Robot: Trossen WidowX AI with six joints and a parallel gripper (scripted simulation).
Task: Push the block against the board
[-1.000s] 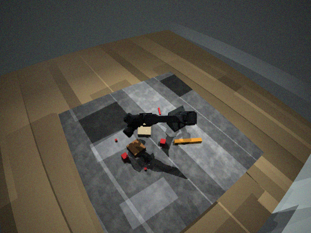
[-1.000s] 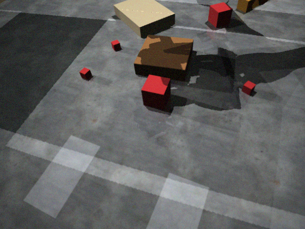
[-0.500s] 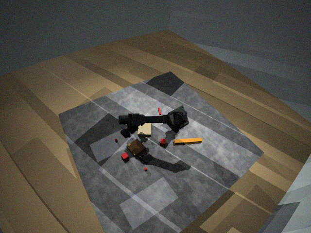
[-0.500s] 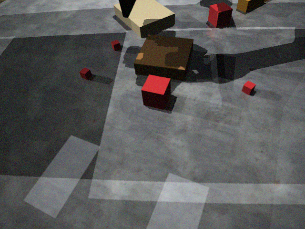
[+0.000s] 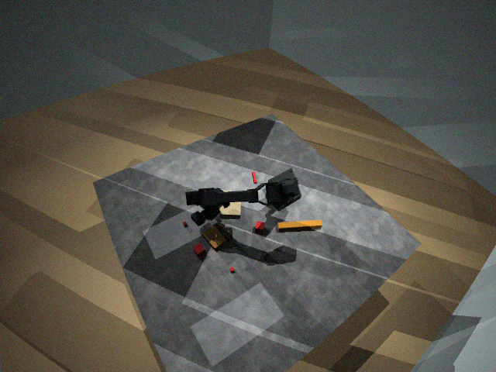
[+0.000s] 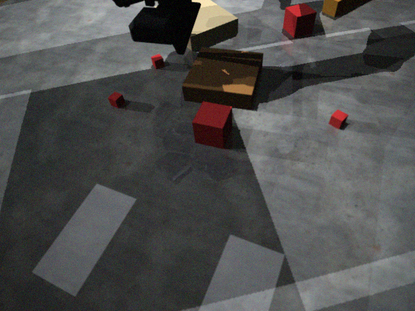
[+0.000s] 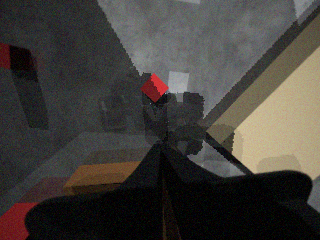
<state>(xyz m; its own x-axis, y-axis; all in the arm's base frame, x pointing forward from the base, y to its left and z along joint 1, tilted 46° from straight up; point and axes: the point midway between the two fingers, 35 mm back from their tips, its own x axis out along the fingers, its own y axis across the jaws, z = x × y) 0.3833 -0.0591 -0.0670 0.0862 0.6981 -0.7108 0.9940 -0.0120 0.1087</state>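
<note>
The brown square block is 30 mm ahead of my gripper tip, 80 mm to the left of it and 10 mm below it. From my gripper tip the other things lie so: red stick 360 mm behind, 100 mm to the right, 20 mm below; long orange bar 330 mm behind, 280 mm to the left, 10 mm below; cream rectangular board 140 mm behind, 30 mm to the right, 10 mm below.
</note>
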